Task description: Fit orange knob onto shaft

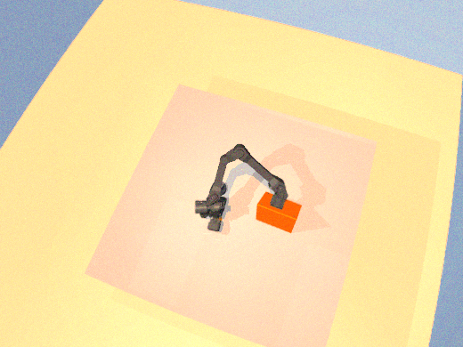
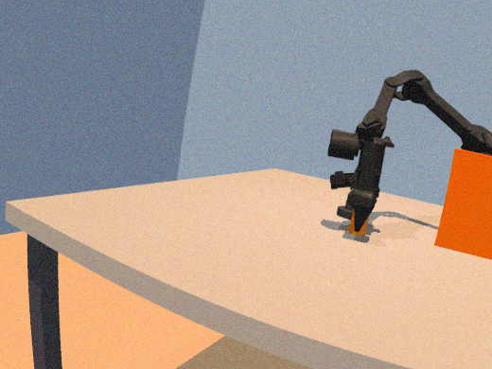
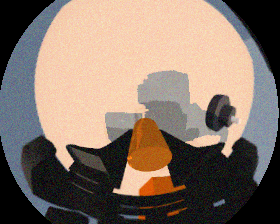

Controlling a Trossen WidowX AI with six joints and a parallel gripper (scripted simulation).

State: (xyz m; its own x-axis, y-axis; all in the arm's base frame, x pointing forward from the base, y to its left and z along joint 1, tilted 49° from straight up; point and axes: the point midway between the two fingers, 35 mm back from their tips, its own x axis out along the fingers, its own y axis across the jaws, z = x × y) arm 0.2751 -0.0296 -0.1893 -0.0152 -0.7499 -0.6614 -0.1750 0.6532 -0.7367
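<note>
The dark round pedestal lies 6 cm ahead of my gripper tip, 16 cm to the right of it and 2 cm above it. Also, from my gripper tip: orange knob (3 cm above).
</note>
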